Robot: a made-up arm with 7 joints. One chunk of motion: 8 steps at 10 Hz.
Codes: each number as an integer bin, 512 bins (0 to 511) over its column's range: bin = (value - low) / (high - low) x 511, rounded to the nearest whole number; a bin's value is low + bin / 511 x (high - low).
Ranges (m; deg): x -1.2..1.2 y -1.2..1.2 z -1.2..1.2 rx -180..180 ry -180..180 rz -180..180
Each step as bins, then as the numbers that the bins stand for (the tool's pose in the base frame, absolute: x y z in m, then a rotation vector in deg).
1 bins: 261 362 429 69 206 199
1 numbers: 0.0258 0.5002 0.8149 -131.39 -34.87 -39.80
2 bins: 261 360 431 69 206 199
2 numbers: 0.0258 0.4908 0.8243 -131.39 -34.87 -39.80
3 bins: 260 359 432 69 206 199
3 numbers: 0.0211 0.4861 0.8290 -131.39 -34.87 -39.80
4 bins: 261 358 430 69 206 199
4 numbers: 0.0258 0.4814 0.8196 -131.39 -34.87 -39.80
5 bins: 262 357 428 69 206 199
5 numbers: 0.0305 0.4767 0.8102 -131.39 -34.87 -39.80
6 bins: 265 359 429 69 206 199
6 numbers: 0.0446 0.4861 0.8149 -131.39 -34.87 -39.80
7 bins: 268 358 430 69 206 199
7 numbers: 0.0587 0.4814 0.8196 -131.39 -34.87 -39.80
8 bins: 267 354 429 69 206 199
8 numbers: 0.0540 0.4626 0.8149 -131.39 -34.87 -39.80
